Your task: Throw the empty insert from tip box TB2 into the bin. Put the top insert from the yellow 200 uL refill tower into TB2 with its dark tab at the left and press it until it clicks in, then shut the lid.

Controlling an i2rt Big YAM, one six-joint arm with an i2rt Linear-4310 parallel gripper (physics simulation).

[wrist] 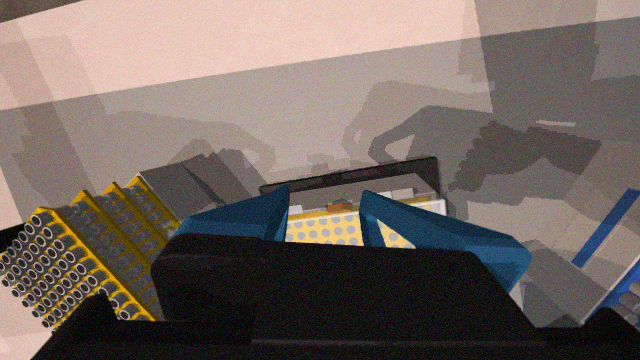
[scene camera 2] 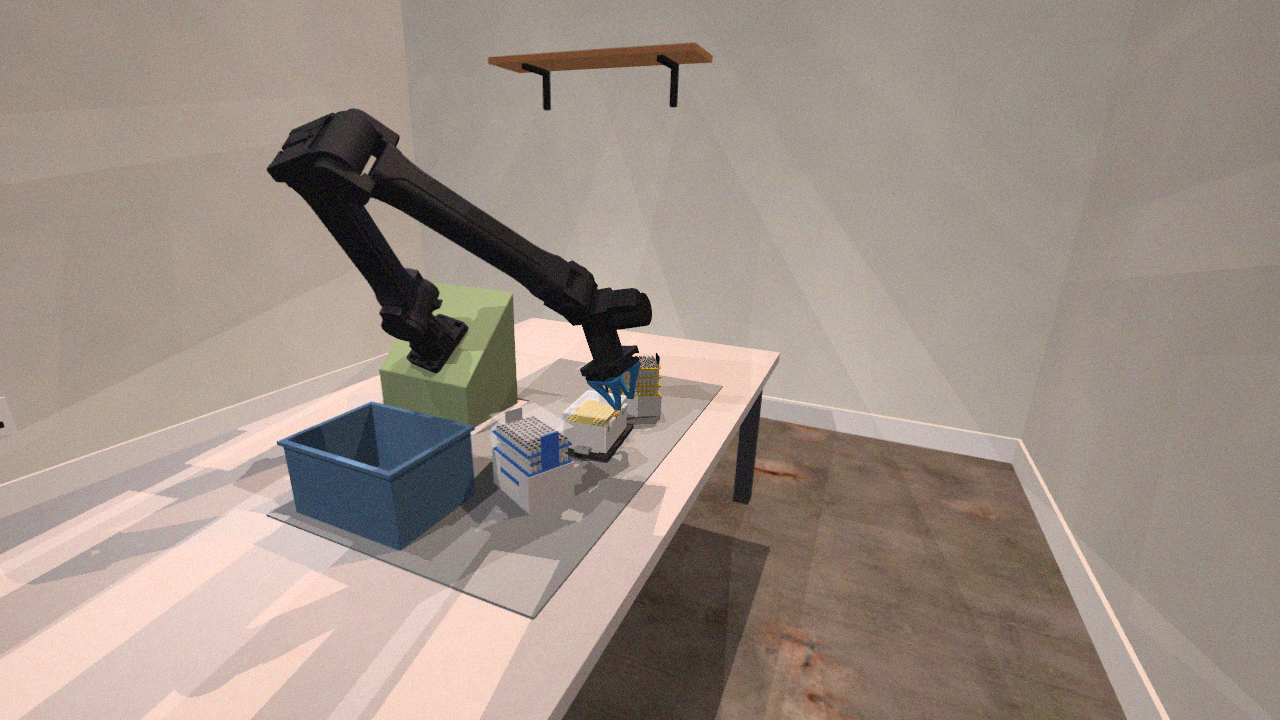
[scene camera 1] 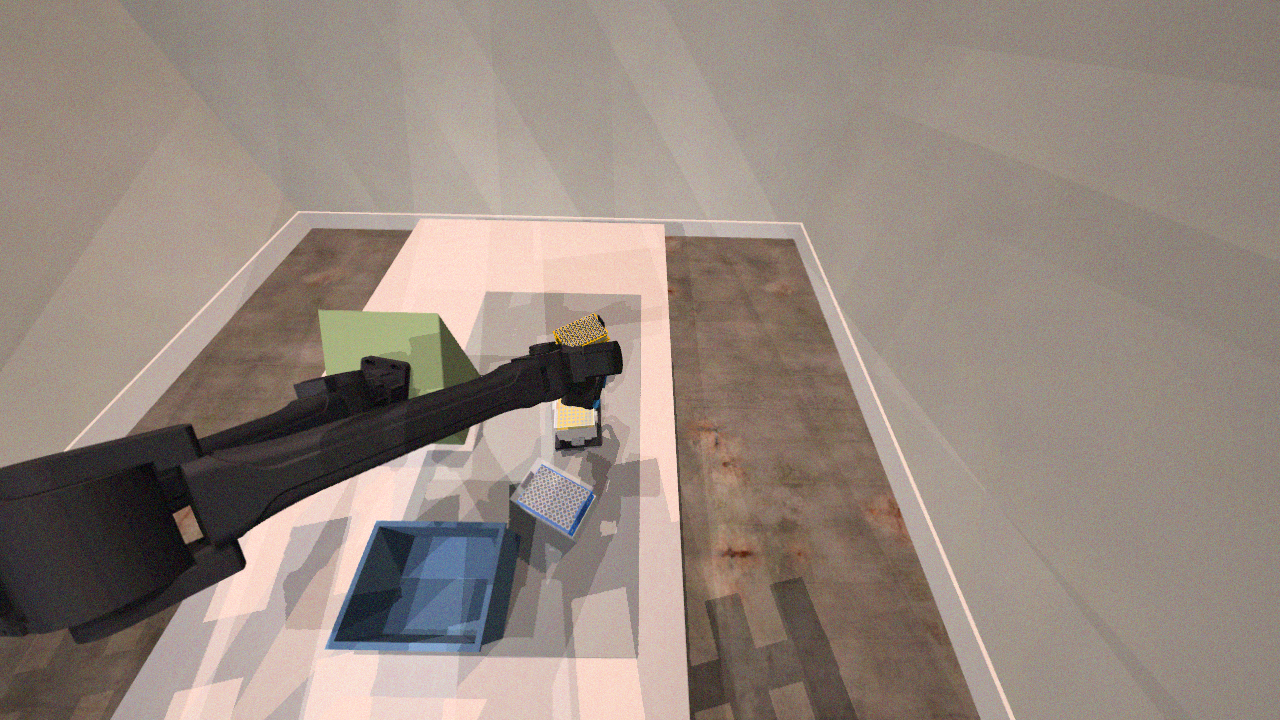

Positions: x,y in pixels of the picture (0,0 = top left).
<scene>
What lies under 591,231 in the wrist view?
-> A blue-and-white tip box.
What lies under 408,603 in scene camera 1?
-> A blue bin.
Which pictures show the blue-and-white tip box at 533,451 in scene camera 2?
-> The wrist view, scene camera 2 and scene camera 1: all of them.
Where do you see a blue-and-white tip box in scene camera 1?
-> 561,501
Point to a blue bin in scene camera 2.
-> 388,474
</scene>
